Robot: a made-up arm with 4 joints. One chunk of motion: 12 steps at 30 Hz.
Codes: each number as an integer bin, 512 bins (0 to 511) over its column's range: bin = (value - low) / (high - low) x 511, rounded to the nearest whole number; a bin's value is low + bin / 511 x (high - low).
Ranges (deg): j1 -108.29..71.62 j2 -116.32..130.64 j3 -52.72..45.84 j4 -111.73..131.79
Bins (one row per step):
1: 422 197 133 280
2: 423 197 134 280
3: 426 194 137 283
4: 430 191 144 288
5: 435 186 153 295
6: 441 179 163 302
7: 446 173 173 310
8: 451 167 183 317
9: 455 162 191 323
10: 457 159 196 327
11: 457 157 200 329
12: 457 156 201 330
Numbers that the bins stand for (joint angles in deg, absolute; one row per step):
1: 40.29 -21.11 -27.07 21.71
2: 40.64 -21.11 -26.87 21.71
3: 41.69 -22.56 -26.30 23.14
4: 43.10 -24.01 -24.95 25.52
5: 44.86 -26.43 -23.21 28.85
6: 46.97 -29.81 -21.28 32.19
7: 48.74 -32.71 -19.35 36.00
8: 50.50 -35.61 -17.42 39.34
9: 51.90 -38.03 -15.88 42.20
10: 52.61 -39.48 -14.92 44.10
11: 52.61 -40.44 -14.14 45.06
12: 52.61 -40.93 -13.95 45.53

